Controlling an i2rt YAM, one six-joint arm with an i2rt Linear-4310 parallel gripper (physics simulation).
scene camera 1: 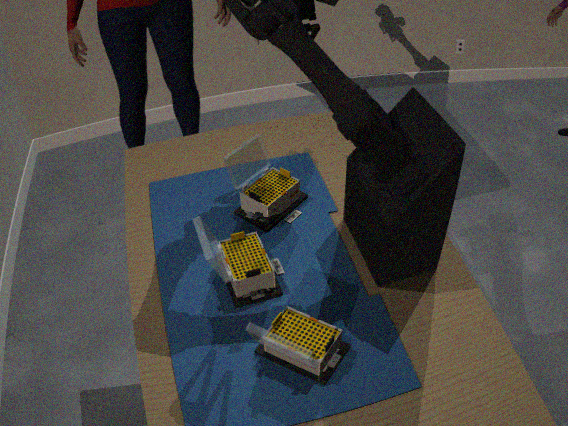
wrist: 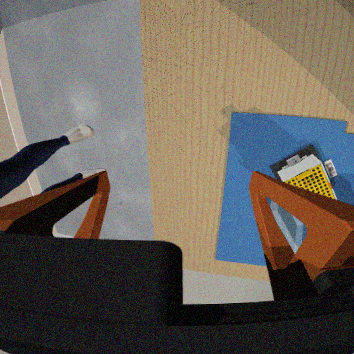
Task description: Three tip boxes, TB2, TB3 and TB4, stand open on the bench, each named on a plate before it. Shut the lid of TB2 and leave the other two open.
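Frame: origin at the arm's base, x back, y right, z up, level; centimetres.
Where they show: gripper, fingertip midpoint: [wrist: 178, 178]; arm's base, origin of the base link: [scene camera 1: 399, 152].
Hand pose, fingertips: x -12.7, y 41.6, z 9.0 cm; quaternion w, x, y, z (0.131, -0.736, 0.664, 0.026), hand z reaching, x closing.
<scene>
Each offset is from my fingertips to the top centre of the thing. "spot": to the spot under its first point. Level surfaces: height alone.
Three white tip boxes with yellow tip racks stand on dark bases, with clear lids raised: the far box @[dy -24.6, dx -12.0, dz -27.1 cm] [scene camera 1: 272, 192] [wrist: 309, 181], the middle box @[dy -46.1, dx -19.6, dz -27.1 cm] [scene camera 1: 247, 260] and the near box @[dy -67.5, dx -11.0, dz -27.1 cm] [scene camera 1: 302, 337]. The far lid @[spot: dy -19.4, dx -17.0, dz -24.6 cm] [scene camera 1: 246, 162], middle lid @[spot: dy -48.9, dx -27.2, dz -20.1 cm] [scene camera 1: 204, 240] and near lid @[spot: dy -71.2, dx -19.4, dz -20.2 cm] [scene camera 1: 256, 330] lean back on the left in the scene view. Each box has a small name plate, the far one @[spot: dy -29.5, dx -7.4, dz -34.4 cm] [scene camera 1: 293, 216] [wrist: 331, 168] included; the lettering is too small to read. My gripper [wrist: 178, 178] is open and empty, high above the bench's far end. Its right finger partly hides the far box.
The boxes stand on a blue mat @[dz -34.5 cm] [scene camera 1: 185, 200] [wrist: 240, 150] on the wooden bench @[dz -34.8 cm] [scene camera 1: 142, 165] [wrist: 185, 100]. The arm's dark pedestal [scene camera 1: 400, 210] stands at the mat's right side. A person in dark trousers [scene camera 1: 150, 60] stands beyond the bench's far edge.
</scene>
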